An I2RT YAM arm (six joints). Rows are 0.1 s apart.
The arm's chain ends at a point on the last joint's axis. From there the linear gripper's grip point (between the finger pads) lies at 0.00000 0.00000 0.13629 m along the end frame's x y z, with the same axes.
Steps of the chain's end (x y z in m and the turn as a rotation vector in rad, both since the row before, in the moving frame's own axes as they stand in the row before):
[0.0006 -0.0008 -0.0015 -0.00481 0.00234 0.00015]
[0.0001 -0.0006 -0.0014 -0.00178 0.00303 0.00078]
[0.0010 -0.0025 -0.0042 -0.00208 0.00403 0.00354]
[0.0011 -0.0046 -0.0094 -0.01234 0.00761 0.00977]
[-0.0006 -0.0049 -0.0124 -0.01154 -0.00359 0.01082]
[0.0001 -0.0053 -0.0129 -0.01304 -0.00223 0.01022]
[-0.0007 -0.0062 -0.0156 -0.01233 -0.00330 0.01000]
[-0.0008 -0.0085 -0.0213 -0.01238 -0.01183 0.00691]
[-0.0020 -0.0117 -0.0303 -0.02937 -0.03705 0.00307]
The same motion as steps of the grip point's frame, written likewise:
[0.0009 -0.0001 -0.0015 -0.00481 0.00234 0.00015]
[0.0005 -0.0004 -0.0014 -0.00178 0.00303 0.00078]
[0.0015 -0.0022 -0.0042 -0.00208 0.00403 0.00354]
[0.0021 -0.0029 -0.0094 -0.01234 0.00761 0.00977]
[-0.0011 -0.0033 -0.0124 -0.01154 -0.00359 0.01082]
[-0.0002 -0.0035 -0.0129 -0.01304 -0.00223 0.01022]
[-0.0012 -0.0045 -0.0156 -0.01233 -0.00330 0.01000]
[-0.0024 -0.0068 -0.0213 -0.01238 -0.01183 0.00691]
[-0.0071 -0.0077 -0.0305 -0.02937 -0.03705 0.00307]

